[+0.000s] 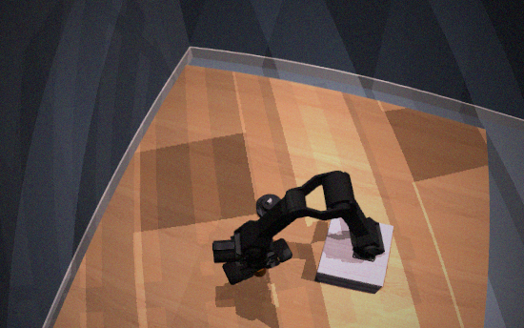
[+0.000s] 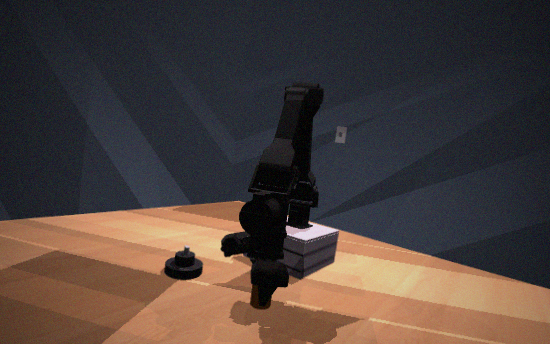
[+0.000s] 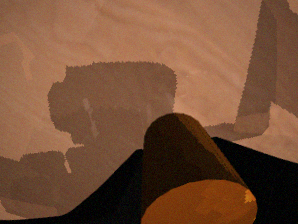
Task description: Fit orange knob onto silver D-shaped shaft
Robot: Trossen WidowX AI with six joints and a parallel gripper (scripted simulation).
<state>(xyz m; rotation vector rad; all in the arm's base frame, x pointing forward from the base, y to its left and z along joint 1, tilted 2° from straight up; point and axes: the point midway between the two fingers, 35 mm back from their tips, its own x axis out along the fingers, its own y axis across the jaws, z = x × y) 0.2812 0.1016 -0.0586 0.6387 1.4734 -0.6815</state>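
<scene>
My gripper tip is 210 mm to the left of the round pedestal, 30 mm short of it and 20 mm below it. The rest, counted from my gripper tip: orange knob (40 mm above).
</scene>
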